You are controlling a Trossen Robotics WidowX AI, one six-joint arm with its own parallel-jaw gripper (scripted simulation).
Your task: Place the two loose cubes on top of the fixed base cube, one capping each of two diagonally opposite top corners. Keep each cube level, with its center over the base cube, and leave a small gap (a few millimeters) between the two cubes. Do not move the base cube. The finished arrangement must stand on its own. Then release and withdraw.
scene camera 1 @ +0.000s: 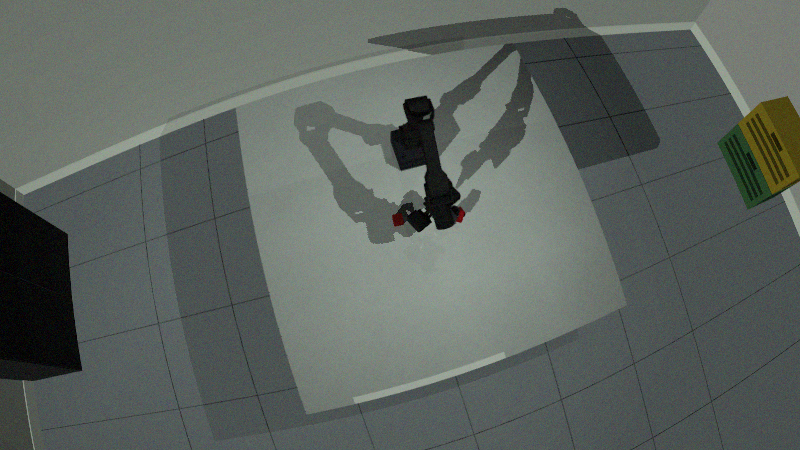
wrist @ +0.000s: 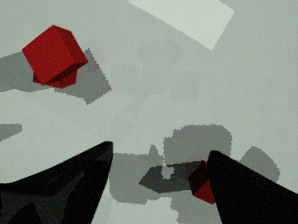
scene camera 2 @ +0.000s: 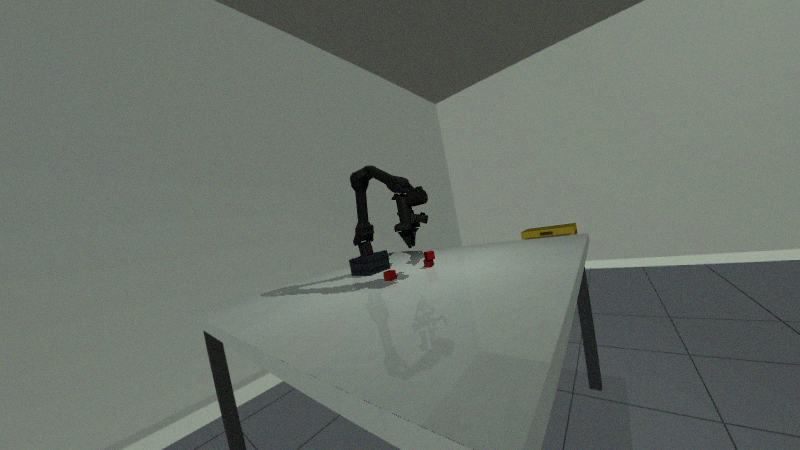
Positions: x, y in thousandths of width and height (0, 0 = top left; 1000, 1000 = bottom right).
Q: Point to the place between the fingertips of my gripper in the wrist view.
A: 542, 690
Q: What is my gripper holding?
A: Nothing.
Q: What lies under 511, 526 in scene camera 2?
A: My gripper.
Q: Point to a red cube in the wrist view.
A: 186, 243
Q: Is my gripper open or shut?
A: Open.
